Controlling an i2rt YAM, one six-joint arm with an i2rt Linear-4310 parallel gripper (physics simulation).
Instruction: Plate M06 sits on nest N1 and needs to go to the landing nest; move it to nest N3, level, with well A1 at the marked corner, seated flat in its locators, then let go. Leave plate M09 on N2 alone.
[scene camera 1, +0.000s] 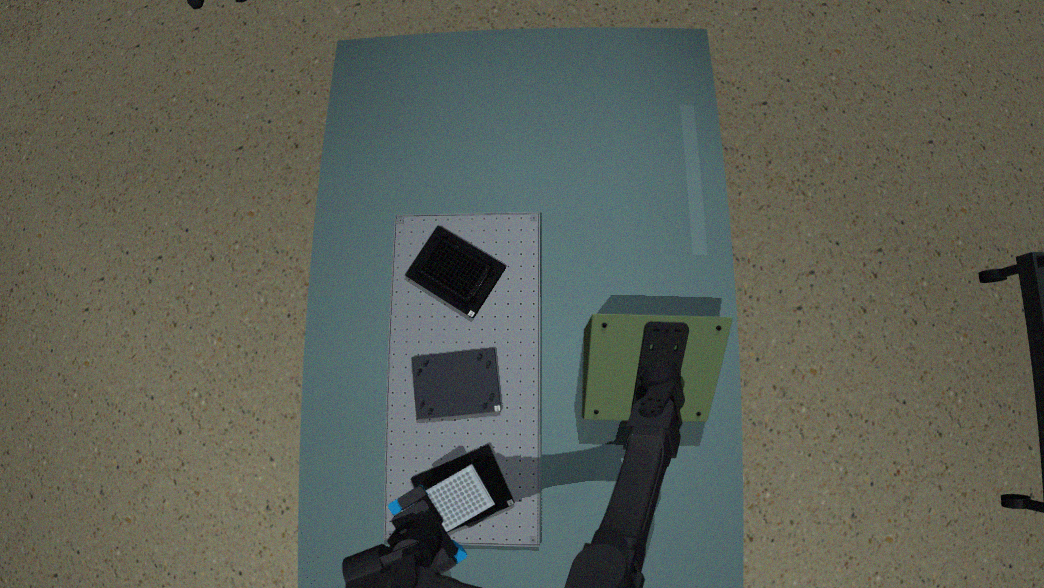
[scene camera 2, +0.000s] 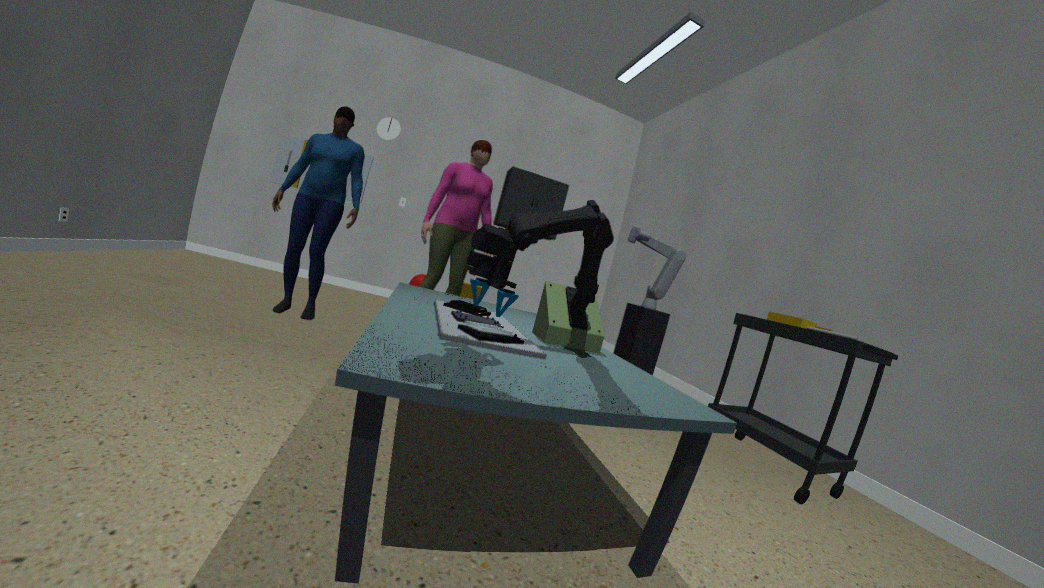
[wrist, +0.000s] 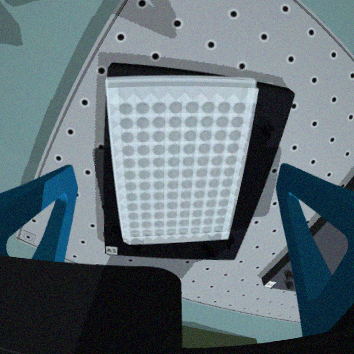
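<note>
The white 96-well plate (scene camera 1: 461, 498) (wrist: 175, 160) lies on a black nest (scene camera 1: 498, 476) (wrist: 265, 130), turned a little relative to it; the nest's A1 mark (wrist: 111, 250) is at the lower left in the wrist view. My gripper (scene camera 1: 427, 528) (scene camera 2: 488, 308) (wrist: 176, 175) is open and empty above this plate, its blue fingers spread wide on either side in the wrist view. A grey nest (scene camera 1: 456, 383) without a plate is in the middle, its white corner mark (scene camera 1: 496, 408) at lower right. A black plate (scene camera 1: 456, 270) sits on the far nest. Plate and nest names are not readable.
The nests stand on a perforated light board (scene camera 1: 518, 328) on the teal table (scene camera 1: 511, 131). The green arm base block (scene camera 1: 610, 372) (scene camera 2: 556, 314) stands to the right of the board. Two people (scene camera 2: 330, 171) (scene camera 2: 463, 197) stand behind the table, and a cart (scene camera 2: 814, 337) is at the right.
</note>
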